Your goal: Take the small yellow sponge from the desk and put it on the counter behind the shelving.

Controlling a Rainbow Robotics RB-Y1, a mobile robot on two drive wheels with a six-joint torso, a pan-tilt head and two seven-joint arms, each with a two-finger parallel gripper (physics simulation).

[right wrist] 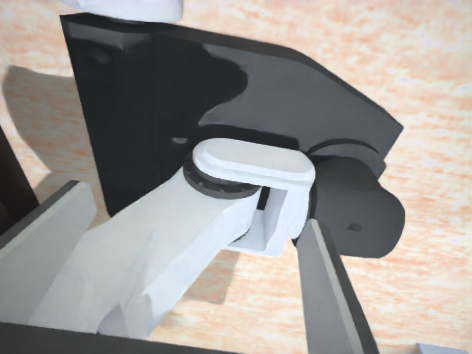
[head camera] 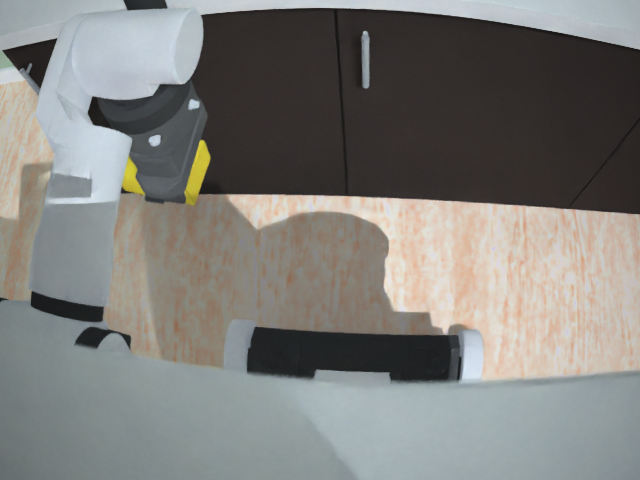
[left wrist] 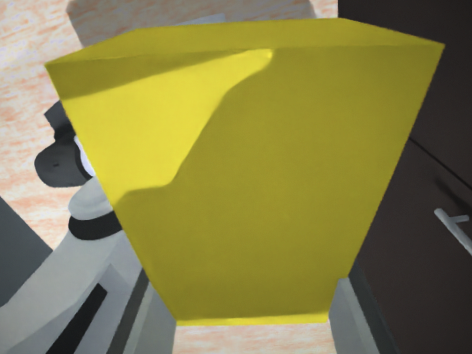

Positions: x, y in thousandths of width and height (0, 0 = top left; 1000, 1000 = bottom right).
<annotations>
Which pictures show my right gripper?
The right wrist view only.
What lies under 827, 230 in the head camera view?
A counter.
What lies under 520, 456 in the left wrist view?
A small yellow sponge.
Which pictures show the small yellow sponge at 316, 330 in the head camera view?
The head camera view and the left wrist view only.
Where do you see a counter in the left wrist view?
At 868, 725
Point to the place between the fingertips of my left gripper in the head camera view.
At 291, 359
</annotations>
